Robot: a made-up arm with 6 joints.
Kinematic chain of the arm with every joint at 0, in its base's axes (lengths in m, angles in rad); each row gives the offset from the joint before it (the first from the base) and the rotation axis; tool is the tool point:
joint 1: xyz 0 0 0.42 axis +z
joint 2: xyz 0 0 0 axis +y
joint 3: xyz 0 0 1.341 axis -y
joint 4: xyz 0 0 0 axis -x
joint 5: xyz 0.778 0 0 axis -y
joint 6: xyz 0 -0.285 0 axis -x
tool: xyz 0 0 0
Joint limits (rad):
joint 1: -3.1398..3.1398
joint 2: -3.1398..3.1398
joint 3: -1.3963..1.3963
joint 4: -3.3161..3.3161
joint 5: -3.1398..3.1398
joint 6: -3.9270..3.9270
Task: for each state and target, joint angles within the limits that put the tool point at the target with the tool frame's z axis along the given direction. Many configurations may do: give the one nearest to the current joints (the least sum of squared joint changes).
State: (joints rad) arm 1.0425 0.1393 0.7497 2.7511 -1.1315 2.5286
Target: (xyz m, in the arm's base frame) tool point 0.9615 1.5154 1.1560 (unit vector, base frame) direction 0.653 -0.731 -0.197
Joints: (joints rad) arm 0.8511 0.8490 0.5636 2.8864 -1.0982 1.6371
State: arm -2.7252 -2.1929 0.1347 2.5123 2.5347 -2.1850
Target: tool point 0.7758 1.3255 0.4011 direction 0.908 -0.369 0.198
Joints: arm -1.9372 -2.1306 -0.2347 2.6367 2.8203 -2.1831
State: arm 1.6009 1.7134 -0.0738 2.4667 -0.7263 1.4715
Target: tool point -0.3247 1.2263 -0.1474 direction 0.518 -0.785 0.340
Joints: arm 1.7415 1.3819 -0.5792 1.9732 -0.7048 1.5501
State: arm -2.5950 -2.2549 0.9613 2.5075 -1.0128 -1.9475
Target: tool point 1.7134 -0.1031 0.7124 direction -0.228 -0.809 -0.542
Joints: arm -3.0358 -1.8524 0.3034 3.2464 -1.3801 -2.2597
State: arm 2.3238 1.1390 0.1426 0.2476 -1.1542 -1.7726
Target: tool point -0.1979 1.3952 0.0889 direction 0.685 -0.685 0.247
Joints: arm 1.8909 1.2295 -0.0135 -0.4922 -0.8538 -2.3188
